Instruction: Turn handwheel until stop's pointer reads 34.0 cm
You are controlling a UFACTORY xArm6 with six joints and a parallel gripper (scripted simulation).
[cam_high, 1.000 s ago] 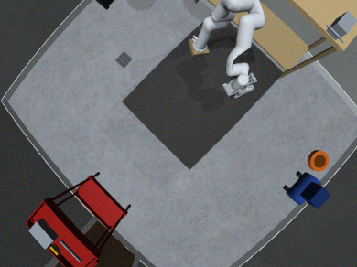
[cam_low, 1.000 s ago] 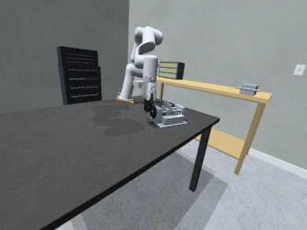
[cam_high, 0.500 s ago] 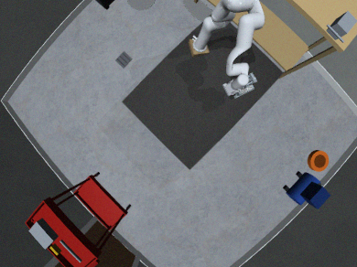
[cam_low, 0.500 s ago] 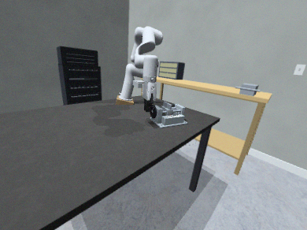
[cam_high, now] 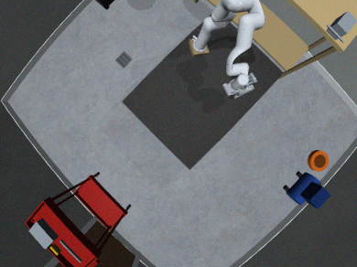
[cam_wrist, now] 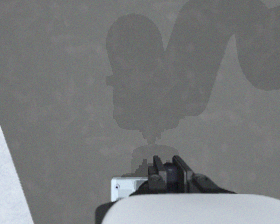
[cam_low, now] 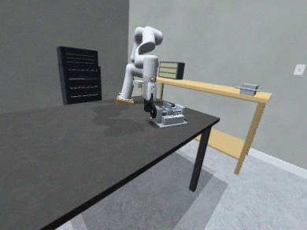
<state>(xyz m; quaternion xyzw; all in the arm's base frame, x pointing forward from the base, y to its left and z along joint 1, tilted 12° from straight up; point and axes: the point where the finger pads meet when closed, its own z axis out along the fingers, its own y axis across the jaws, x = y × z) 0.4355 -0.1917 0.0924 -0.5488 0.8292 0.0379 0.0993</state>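
Right now my hand is 1 cm to the right of the upright knob. Also, from my hand: handwheel 1 cm ahead, 2 cm to the left, 1 cm below; sliding stop 6 cm ahead, 13 cm to the left, 1 cm below.
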